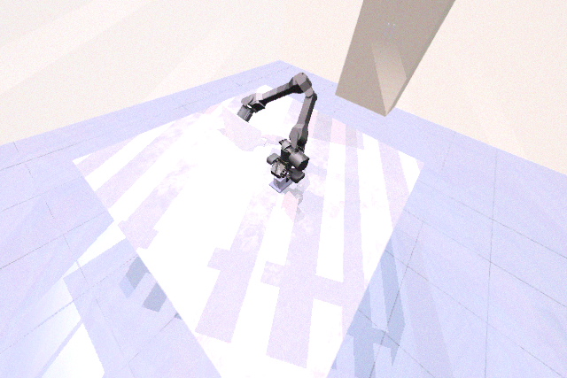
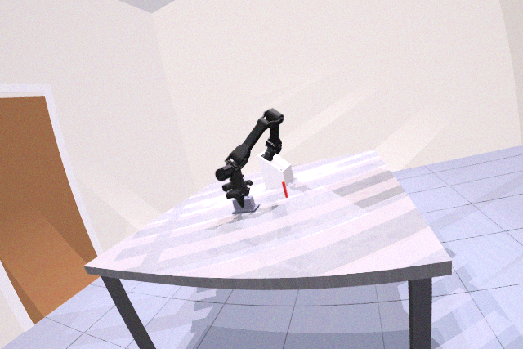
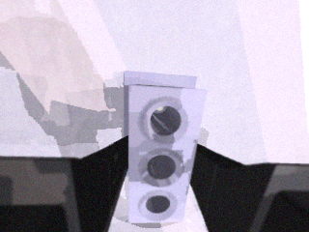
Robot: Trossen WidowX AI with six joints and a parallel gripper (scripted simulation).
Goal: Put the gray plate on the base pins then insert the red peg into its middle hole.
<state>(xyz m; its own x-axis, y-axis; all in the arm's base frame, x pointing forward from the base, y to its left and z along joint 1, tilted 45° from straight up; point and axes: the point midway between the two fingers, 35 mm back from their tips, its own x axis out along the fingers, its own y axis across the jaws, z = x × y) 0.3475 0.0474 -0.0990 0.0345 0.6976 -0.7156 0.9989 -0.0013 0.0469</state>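
My gripper tip is 20 mm above the dark base. From my gripper tip the other things lie so: gray plate: 20 mm above; red peg: 110 mm behind, 180 mm to the left, 20 mm above.
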